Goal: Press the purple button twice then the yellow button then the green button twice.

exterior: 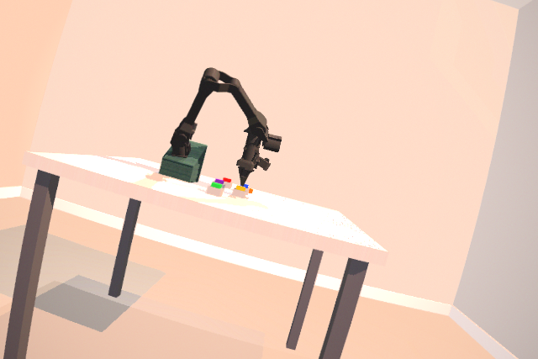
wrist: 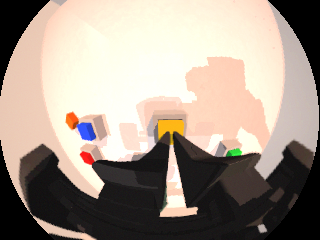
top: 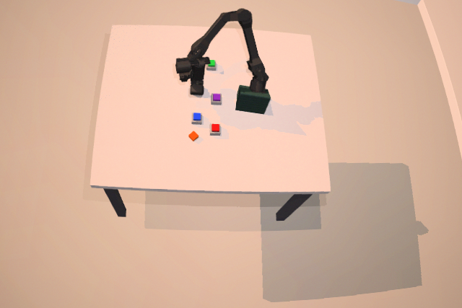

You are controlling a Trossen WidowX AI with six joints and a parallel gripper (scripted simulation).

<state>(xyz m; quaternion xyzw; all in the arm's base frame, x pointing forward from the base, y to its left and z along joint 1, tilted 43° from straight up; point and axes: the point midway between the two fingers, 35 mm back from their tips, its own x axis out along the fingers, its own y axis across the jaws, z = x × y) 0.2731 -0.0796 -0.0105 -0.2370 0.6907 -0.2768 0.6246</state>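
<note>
Now: gripper tip 1 cm above the yellow button. Round my gripper tip: blue button: 16 cm to the left, 1 cm below, 1 cm behind; green button: 14 cm to the right, 7 cm behind, 1 cm below; purple button: 10 cm behind, 5 cm to the left, 1 cm below.
</note>
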